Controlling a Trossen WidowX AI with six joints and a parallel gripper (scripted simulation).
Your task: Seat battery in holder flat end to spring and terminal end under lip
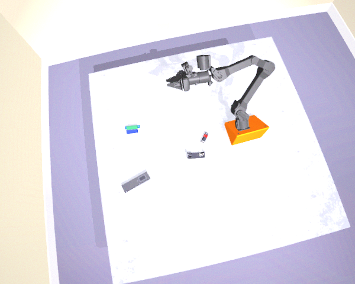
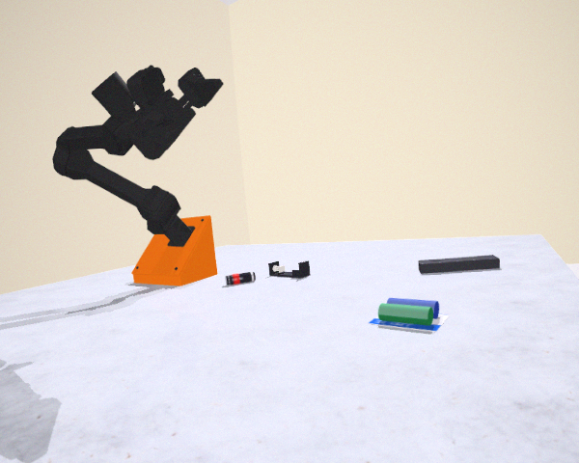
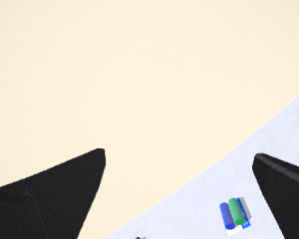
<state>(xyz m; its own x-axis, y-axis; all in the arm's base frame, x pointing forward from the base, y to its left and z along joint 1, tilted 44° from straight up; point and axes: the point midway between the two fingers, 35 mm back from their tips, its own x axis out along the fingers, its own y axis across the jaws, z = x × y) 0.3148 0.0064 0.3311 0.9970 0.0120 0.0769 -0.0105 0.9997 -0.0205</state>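
Right now my gripper tip is 330 mm above the battery, 210 mm to the right of it and 160 mm past it.
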